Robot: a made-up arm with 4 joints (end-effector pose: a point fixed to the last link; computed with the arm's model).
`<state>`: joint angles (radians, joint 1 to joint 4).
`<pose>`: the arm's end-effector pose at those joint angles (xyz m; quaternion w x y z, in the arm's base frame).
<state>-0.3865 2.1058 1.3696 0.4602</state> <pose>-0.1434 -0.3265 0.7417 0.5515 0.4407 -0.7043 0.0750</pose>
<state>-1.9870 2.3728 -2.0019 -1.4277</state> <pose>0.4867 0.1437 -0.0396 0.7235 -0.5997 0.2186 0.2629</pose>
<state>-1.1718 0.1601 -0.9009 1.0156</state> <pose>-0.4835 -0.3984 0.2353 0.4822 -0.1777 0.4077 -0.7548</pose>
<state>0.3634 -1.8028 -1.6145 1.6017</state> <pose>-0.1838 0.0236 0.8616 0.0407 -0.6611 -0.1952 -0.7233</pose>
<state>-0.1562 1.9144 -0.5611 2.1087</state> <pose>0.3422 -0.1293 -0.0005 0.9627 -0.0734 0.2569 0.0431</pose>
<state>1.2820 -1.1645 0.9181 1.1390</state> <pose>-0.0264 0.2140 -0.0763 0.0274 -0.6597 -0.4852 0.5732</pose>
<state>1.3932 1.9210 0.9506 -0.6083</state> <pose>0.1911 0.1360 0.7280 0.0271 -0.8295 -0.3298 -0.4500</pose>
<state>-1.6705 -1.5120 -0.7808 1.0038</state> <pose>-0.1316 -0.2194 0.7376 0.0821 0.6613 -0.5882 0.4582</pose>
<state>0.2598 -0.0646 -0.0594 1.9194</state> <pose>0.4310 -0.0143 0.3532 0.5445 -0.8328 -0.0848 0.0532</pose>
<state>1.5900 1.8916 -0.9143 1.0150</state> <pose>-0.0255 0.1726 -0.1939 0.6059 -0.0462 0.5788 0.5438</pose>
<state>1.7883 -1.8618 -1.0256 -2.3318</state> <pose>-0.0190 0.2538 0.7364 0.3386 0.4579 -0.1075 0.8150</pose>
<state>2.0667 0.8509 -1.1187 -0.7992</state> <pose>0.2850 0.2779 -0.1879 0.7501 0.3070 0.5419 0.2225</pose>
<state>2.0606 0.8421 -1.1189 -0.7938</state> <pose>0.2908 0.2778 -0.1855 0.7531 0.3073 0.5369 0.2239</pose>
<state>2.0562 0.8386 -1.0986 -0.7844</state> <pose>0.2862 0.2842 -0.1805 0.7501 0.3074 0.5370 0.2332</pose>
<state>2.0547 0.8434 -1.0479 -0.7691</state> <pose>0.2657 0.2996 -0.1710 0.7378 0.3072 0.5445 0.2545</pose>
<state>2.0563 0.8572 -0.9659 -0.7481</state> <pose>0.2280 0.3226 -0.1550 0.7149 0.3072 0.5585 0.2875</pose>
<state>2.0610 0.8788 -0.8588 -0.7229</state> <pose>0.1761 0.3485 -0.1307 0.6815 0.3080 0.5765 0.3292</pose>
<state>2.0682 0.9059 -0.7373 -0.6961</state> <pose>0.1160 0.3718 -0.0979 0.6399 0.3100 0.5949 0.3747</pose>
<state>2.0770 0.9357 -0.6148 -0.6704</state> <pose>0.0554 0.3882 -0.0589 0.5944 0.3135 0.6112 0.4182</pose>
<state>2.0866 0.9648 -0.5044 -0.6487</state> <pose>0.0020 0.3969 -0.0188 0.5502 0.3180 0.6239 0.4549</pose>
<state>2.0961 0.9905 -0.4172 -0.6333</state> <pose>-0.0393 0.3993 0.0160 0.5127 0.3225 0.6334 0.4816</pose>
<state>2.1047 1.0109 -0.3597 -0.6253</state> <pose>-0.0670 0.3984 0.0404 0.4858 0.3261 0.6407 0.4972</pose>
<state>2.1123 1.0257 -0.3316 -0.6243</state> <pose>-0.0825 0.3964 0.0528 0.4702 0.3280 0.6468 0.5030</pose>
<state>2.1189 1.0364 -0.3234 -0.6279</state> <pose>-0.0902 0.3945 0.0565 0.4627 0.3286 0.6524 0.5024</pose>
